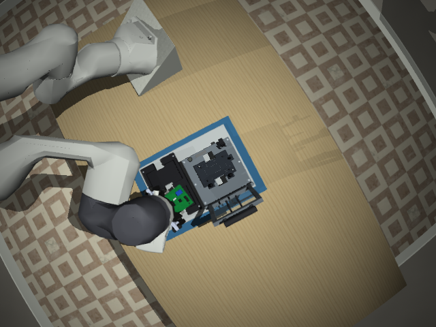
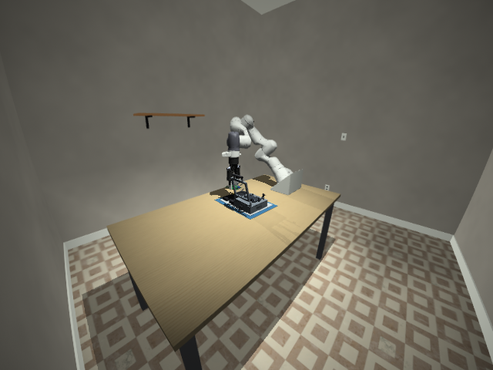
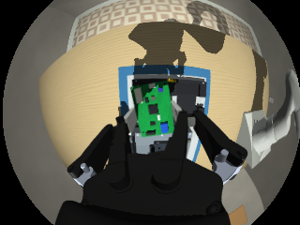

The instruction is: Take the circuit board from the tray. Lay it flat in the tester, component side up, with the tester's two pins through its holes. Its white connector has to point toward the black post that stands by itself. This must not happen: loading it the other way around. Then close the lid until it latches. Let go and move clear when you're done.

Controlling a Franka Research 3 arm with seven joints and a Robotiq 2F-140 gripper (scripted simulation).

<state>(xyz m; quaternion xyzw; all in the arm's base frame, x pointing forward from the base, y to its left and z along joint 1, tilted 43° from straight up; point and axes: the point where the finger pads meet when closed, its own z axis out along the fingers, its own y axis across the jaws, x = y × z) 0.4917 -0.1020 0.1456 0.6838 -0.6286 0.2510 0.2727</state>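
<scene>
Right now my hand is 20 mm above the green circuit board. From my hand the other things lie so: black post: 240 mm to the left, 80 mm behind, 50 mm below; tester lid: 160 mm to the left, 100 mm ahead, 40 mm above; black nest: 180 mm to the left, 70 mm below, 20 mm behind.
</scene>
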